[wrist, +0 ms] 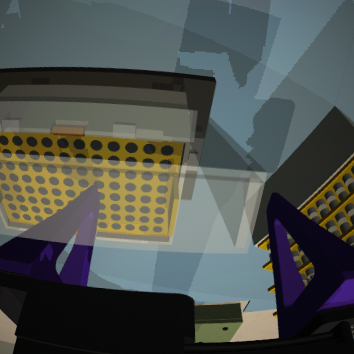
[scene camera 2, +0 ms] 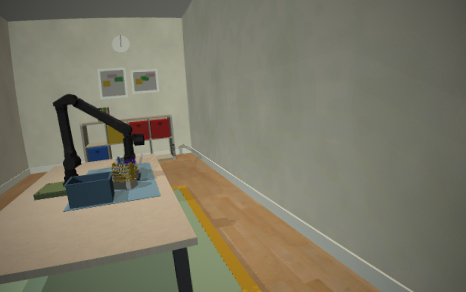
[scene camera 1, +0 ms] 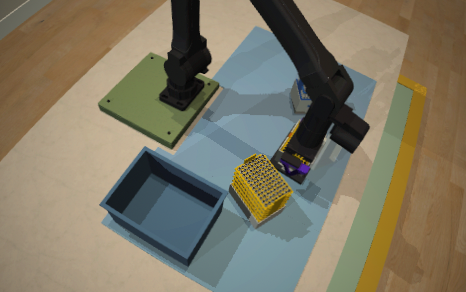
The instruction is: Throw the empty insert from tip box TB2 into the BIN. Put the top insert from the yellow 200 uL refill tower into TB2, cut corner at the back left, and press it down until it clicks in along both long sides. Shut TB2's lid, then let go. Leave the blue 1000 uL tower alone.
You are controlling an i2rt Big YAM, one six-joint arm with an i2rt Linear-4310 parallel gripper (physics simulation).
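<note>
TB2 (scene camera 1: 300,178) (wrist: 100,76) is a dark box with a yellow insert (wrist: 105,154) inside; the insert's holes look empty. TB2's clear lid (wrist: 215,215) overlaps much of the insert in the wrist view; its exact tilt is hard to tell. My gripper (scene camera 1: 295,168) (scene camera 2: 131,161) (wrist: 184,197) is open and empty above TB2. One finger overlaps the insert in the wrist view, the other the tower's near side. The yellow tower (scene camera 1: 262,185) (scene camera 2: 122,172) (wrist: 345,200) stands beside TB2, its top insert full of holes. The BIN (scene camera 1: 145,237) (scene camera 2: 90,193) shows no insert inside in scene camera 1.
The blue tower (scene camera 1: 301,103) stands behind TB2, partly hidden by the arm. The green base plate (scene camera 1: 135,95) (scene camera 2: 50,190) (wrist: 217,320) carries the arm. The bin stands left of the yellow tower in scene camera 1, near the edge of the blue mat (scene camera 1: 250,260).
</note>
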